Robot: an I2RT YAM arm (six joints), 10 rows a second.
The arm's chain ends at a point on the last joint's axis. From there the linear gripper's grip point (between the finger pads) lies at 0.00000 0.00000 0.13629 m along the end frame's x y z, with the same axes.
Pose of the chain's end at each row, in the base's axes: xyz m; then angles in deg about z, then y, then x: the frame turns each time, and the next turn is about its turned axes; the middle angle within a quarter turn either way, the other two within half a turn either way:
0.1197 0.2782 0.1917 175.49 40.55 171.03
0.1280 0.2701 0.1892 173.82 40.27 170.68
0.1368 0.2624 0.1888 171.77 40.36 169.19
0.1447 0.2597 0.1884 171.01 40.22 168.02
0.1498 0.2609 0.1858 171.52 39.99 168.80
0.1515 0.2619 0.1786 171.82 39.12 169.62
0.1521 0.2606 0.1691 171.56 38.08 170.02
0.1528 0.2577 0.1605 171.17 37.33 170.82
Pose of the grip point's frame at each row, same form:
0.2086 0.2925 0.0894 175.49 40.55 171.03
0.2168 0.2827 0.0866 173.82 40.27 170.68
0.2263 0.2753 0.0868 171.77 40.36 169.19
0.2342 0.2742 0.0866 171.01 40.22 168.02
0.2387 0.2744 0.0834 171.52 39.99 168.80
0.2387 0.2742 0.0746 171.82 39.12 169.62
0.2375 0.2718 0.0634 171.56 38.08 170.02
0.2368 0.2667 0.0535 171.17 37.33 170.82

